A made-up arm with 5 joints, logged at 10 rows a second.
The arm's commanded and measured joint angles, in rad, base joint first. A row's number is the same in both.
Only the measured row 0 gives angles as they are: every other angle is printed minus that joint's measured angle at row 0.
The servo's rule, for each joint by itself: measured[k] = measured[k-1] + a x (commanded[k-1-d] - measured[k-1]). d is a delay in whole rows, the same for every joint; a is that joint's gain. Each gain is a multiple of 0.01, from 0.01 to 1. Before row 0 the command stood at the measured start. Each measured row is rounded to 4 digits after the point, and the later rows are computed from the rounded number. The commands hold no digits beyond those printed.
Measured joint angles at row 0:
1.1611, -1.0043, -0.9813, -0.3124, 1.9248
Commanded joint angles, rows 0 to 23:
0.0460, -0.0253, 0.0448, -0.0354, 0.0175
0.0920, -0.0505, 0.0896, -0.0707, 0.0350
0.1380, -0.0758, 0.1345, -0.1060, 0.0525
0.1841, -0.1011, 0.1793, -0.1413, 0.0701
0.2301, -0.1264, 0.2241, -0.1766, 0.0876
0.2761, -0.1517, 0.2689, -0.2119, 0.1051
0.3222, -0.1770, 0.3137, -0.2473, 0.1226
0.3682, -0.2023, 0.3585, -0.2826, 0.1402
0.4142, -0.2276, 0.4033, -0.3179, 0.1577
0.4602, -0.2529, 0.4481, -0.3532, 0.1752
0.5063, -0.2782, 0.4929, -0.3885, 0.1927
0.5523, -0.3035, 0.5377, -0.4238, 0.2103
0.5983, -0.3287, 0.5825, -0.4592, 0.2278
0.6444, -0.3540, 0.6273, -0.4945, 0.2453
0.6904, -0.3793, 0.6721, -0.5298, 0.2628
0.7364, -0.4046, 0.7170, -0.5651, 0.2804
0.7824, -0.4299, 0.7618, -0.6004, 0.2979
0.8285, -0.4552, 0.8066, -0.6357, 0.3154
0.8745, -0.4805, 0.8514, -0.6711, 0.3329
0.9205, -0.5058, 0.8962, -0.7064, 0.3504
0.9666, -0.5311, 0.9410, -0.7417, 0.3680
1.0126, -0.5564, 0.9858, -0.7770, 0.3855
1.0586, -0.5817, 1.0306, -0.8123, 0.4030
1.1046, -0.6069, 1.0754, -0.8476, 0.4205
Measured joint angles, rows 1 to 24:
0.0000, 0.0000, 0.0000, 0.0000, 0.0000
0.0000, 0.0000, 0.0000, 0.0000, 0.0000
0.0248, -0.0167, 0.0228, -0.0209, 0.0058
0.0611, -0.0390, 0.0569, -0.0503, 0.0154
0.1026, -0.0633, 0.0965, -0.0832, 0.0276
0.1466, -0.0882, 0.1387, -0.1175, 0.0416
0.1917, -0.1134, 0.1823, -0.1524, 0.0568
0.2373, -0.1387, 0.2265, -0.1875, 0.0727
0.2831, -0.1640, 0.2710, -0.2228, 0.0892
0.3291, -0.1893, 0.3156, -0.2581, 0.1060
0.3751, -0.2146, 0.3603, -0.2934, 0.1231
0.4211, -0.2399, 0.4051, -0.3287, 0.1403
0.4671, -0.2652, 0.4499, -0.3640, 0.1576
0.5131, -0.2905, 0.4947, -0.3993, 0.1750
0.5591, -0.3157, 0.5395, -0.4346, 0.1924
0.6052, -0.3410, 0.5843, -0.4699, 0.2099
0.6512, -0.3663, 0.6291, -0.5052, 0.2274
0.6972, -0.3916, 0.6739, -0.5405, 0.2449
0.7432, -0.4169, 0.7187, -0.5758, 0.2624
0.7893, -0.4422, 0.7635, -0.6111, 0.2799
0.8353, -0.4675, 0.8083, -0.6465, 0.2974
0.8813, -0.4928, 0.8531, -0.6818, 0.3149
0.9274, -0.5181, 0.8979, -0.7171, 0.3324
0.9734, -0.5434, 0.9427, -0.7524, 0.3499
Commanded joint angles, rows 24 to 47:
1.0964, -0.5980, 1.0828, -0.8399, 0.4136
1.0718, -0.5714, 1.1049, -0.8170, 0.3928
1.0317, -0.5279, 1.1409, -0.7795, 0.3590
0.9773, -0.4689, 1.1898, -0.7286, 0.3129
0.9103, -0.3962, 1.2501, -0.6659, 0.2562
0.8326, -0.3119, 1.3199, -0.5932, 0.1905
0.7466, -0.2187, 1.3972, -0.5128, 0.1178
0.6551, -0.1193, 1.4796, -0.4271, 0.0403
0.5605, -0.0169, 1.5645, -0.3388, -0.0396
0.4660, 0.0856, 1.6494, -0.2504, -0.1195
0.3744, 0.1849, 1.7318, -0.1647, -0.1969
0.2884, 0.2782, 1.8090, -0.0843, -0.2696
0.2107, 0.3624, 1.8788, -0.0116, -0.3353
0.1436, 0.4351, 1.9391, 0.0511, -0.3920
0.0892, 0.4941, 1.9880, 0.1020, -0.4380
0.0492, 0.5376, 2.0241, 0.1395, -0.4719
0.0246, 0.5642, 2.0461, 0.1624, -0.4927
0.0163, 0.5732, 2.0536, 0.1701, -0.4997
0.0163, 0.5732, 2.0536, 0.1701, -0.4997
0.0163, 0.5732, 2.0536, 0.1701, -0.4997
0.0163, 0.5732, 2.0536, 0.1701, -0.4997
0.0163, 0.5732, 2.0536, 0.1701, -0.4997
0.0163, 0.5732, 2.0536, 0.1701, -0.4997
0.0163, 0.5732, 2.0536, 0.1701, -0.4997
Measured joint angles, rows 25 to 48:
1.0194, -0.5687, 0.9875, -0.7877, 0.3674
1.0654, -0.5939, 1.0323, -0.8230, 0.3849
1.0821, -0.5966, 1.0581, -0.8330, 0.3944
1.0765, -0.5800, 1.0820, -0.8236, 0.3939
1.0523, -0.5456, 1.1120, -0.7976, 0.3824
1.0118, -0.4950, 1.1517, -0.7569, 0.3595
0.9570, -0.4298, 1.2019, -0.7032, 0.3254
0.8898, -0.3520, 1.2621, -0.6383, 0.2809
0.8125, -0.2640, 1.3310, -0.5643, 0.2271
0.7275, -0.1685, 1.4068, -0.4834, 0.1655
0.6373, -0.0684, 1.4872, -0.3981, 0.0978
0.5448, 0.0332, 1.5699, -0.3110, 0.0261
0.4528, 0.1333, 1.6525, -0.2247, -0.0475
0.3640, 0.2289, 1.7323, -0.1419, -0.1208
0.2812, 0.3170, 1.8070, -0.0650, -0.1916
0.2069, 0.3949, 1.8744, 0.0035, -0.2577
0.1433, 0.4604, 1.9323, 0.0616, -0.3172
0.0925, 0.5114, 1.9791, 0.1076, -0.3683
0.0558, 0.5462, 2.0133, 0.1399, -0.4094
0.0345, 0.5640, 2.0339, 0.1577, -0.4392
0.0247, 0.5701, 2.0439, 0.1650, -0.4592
0.0202, 0.5721, 2.0488, 0.1680, -0.4726
0.0181, 0.5728, 2.0512, 0.1692, -0.4815
0.0171, 0.5731, 2.0524, 0.1697, -0.4875

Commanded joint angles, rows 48 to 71:
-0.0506, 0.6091, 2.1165, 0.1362, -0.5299
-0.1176, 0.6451, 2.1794, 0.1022, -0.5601
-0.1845, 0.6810, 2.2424, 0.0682, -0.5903
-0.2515, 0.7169, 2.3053, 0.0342, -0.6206
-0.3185, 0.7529, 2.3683, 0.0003, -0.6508
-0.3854, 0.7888, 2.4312, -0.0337, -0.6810
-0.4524, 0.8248, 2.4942, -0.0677, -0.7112
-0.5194, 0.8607, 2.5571, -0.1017, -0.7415
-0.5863, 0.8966, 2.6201, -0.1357, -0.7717
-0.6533, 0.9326, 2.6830, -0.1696, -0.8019
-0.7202, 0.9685, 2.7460, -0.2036, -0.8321
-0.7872, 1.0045, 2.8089, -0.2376, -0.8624
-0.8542, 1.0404, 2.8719, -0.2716, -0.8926
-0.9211, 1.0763, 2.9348, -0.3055, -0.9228
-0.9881, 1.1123, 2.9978, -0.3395, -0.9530
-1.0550, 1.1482, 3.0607, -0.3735, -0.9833
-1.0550, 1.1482, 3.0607, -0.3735, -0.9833
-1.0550, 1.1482, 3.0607, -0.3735, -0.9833
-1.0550, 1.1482, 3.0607, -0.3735, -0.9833
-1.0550, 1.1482, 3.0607, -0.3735, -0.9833
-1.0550, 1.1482, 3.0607, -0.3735, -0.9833
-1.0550, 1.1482, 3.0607, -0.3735, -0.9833
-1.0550, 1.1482, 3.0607, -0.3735, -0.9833
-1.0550, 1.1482, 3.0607, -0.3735, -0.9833
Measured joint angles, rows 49 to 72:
0.0167, 0.5732, 2.0530, 0.1699, -0.4915
0.0165, 0.5732, 2.0533, 0.1700, -0.4942
-0.0197, 0.5969, 2.0855, 0.1501, -0.5060
-0.0726, 0.6287, 2.1334, 0.1218, -0.5239
-0.1330, 0.6632, 2.1890, 0.0902, -0.5458
-0.1970, 0.6986, 2.2483, 0.0572, -0.5705
-0.2626, 0.7344, 2.3095, 0.0236, -0.5970
-0.3289, 0.7703, 2.3716, -0.0102, -0.6247
-0.3956, 0.8063, 2.4341, -0.0441, -0.6532
-0.4625, 0.8422, 2.4968, -0.0781, -0.6823
-0.5294, 0.8781, 2.5597, -0.1121, -0.7118
-0.5963, 0.9141, 2.6226, -0.1460, -0.7415
-0.6632, 0.9500, 2.6855, -0.1800, -0.7714
-0.7302, 0.9860, 2.7484, -0.2140, -0.8014
-0.7972, 1.0219, 2.8114, -0.2480, -0.8315
-0.8641, 1.0578, 2.8743, -0.2819, -0.8616
-0.9311, 1.0938, 2.9373, -0.3159, -0.8918
-0.9980, 1.1297, 3.0002, -0.3499, -0.9220
-1.0288, 1.1419, 3.0311, -0.3638, -0.9422
-1.0429, 1.1461, 3.0462, -0.3695, -0.9558
-1.0494, 1.1475, 3.0536, -0.3719, -0.9649
-1.0524, 1.1480, 3.0572, -0.3728, -0.9710
-1.0538, 1.1481, 3.0590, -0.3732, -0.9751
-1.0544, 1.1482, 3.0599, -0.3734, -0.9778

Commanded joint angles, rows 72 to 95:
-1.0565, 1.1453, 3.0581, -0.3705, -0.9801
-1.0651, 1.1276, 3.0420, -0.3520, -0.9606
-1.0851, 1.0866, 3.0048, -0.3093, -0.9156
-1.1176, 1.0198, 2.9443, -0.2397, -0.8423
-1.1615, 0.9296, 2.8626, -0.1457, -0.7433
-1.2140, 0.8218, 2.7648, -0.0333, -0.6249
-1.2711, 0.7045, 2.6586, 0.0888, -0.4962
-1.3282, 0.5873, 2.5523, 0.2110, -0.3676
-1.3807, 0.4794, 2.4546, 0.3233, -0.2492
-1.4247, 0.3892, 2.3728, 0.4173, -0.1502
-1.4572, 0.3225, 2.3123, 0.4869, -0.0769
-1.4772, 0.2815, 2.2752, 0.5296, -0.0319
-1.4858, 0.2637, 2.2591, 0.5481, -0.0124
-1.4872, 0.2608, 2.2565, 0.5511, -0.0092
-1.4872, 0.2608, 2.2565, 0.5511, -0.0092
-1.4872, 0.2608, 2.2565, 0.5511, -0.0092
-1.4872, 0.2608, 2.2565, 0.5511, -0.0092
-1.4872, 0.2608, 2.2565, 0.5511, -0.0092
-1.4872, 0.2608, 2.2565, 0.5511, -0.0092
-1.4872, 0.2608, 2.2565, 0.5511, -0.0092
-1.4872, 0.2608, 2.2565, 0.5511, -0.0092
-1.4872, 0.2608, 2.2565, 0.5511, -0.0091
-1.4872, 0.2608, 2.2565, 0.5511, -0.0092
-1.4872, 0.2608, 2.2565, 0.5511, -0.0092
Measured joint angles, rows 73 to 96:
-1.0547, 1.1482, 3.0603, -0.3735, -0.9796
-1.0549, 1.1482, 3.0605, -0.3735, -0.9808
-1.0558, 1.1463, 3.0593, -0.3717, -0.9806
-1.0608, 1.1340, 3.0505, -0.3601, -0.9740
-1.0739, 1.1027, 3.0272, -0.3301, -0.9547
-1.0975, 1.0480, 2.9849, -0.2768, -0.9176
-1.1321, 0.9699, 2.9225, -0.1995, -0.8601
-1.1763, 0.8722, 2.8421, -0.1014, -0.7825
-1.2275, 0.7615, 2.7485, 0.0108, -0.6880
-1.2819, 0.6465, 2.6484, 0.1289, -0.5823
-1.3353, 0.5362, 2.5496, 0.2436, -0.4724
-1.3836, 0.4392, 2.4594, 0.3461, -0.3661
-1.4233, 0.3622, 2.3844, 0.4292, -0.2707
-1.4524, 0.3089, 2.3287, 0.4884, -0.1919
-1.4704, 0.2791, 2.2932, 0.5236, -0.1327
-1.4795, 0.2670, 2.2745, 0.5398, -0.0919
-1.4837, 0.2629, 2.2653, 0.5465, -0.0646
-1.4856, 0.2615, 2.2608, 0.5492, -0.0463
-1.4865, 0.2610, 2.2586, 0.5503, -0.0341
-1.4869, 0.2609, 2.2575, 0.5508, -0.0259
-1.4871, 0.2608, 2.2570, 0.5510, -0.0204
-1.4872, 0.2608, 2.2567, 0.5511, -0.0167
-1.4872, 0.2608, 2.2566, 0.5511, -0.0142
-1.4872, 0.2608, 2.2565, 0.5511, -0.0125

